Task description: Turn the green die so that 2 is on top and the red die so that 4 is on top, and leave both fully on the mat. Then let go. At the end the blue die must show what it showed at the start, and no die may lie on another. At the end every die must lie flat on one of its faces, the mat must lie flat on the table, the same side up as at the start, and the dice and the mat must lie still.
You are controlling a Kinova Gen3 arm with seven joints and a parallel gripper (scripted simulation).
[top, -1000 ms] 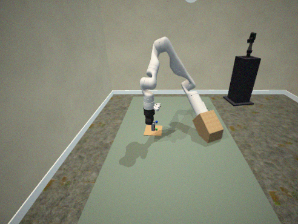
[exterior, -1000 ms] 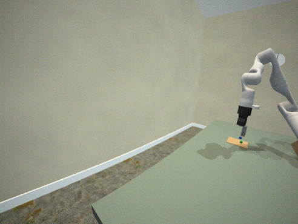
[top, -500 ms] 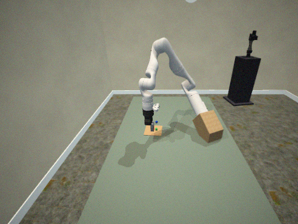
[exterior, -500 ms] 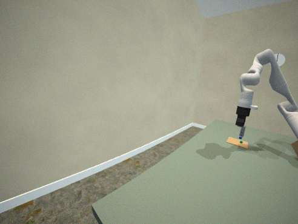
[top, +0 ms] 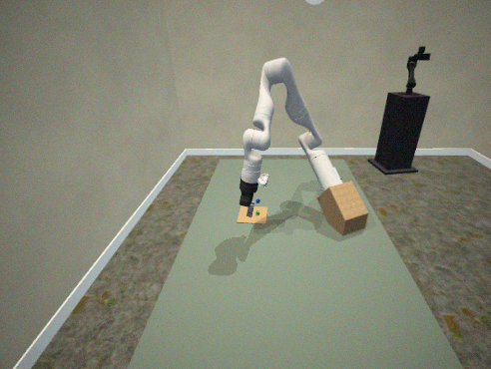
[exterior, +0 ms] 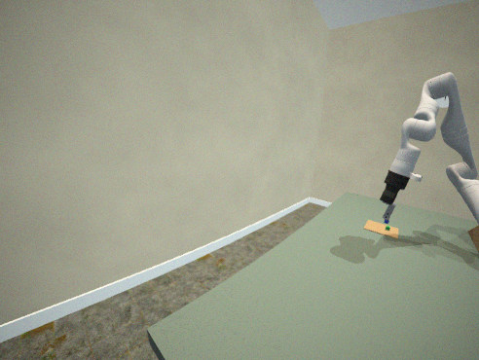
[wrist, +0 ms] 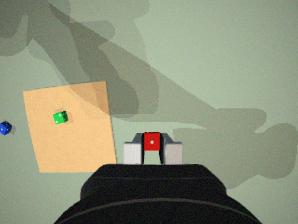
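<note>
Now: the green die 50 mm behind my hand, 120 mm to the right of it and 100 mm below it. From my hand the other things lie so: red die: 10 mm below; then tan mat: 20 mm behind, 130 mm to the right, 110 mm below; then blue die: 60 mm behind, 240 mm to the right, 100 mm below.
</note>
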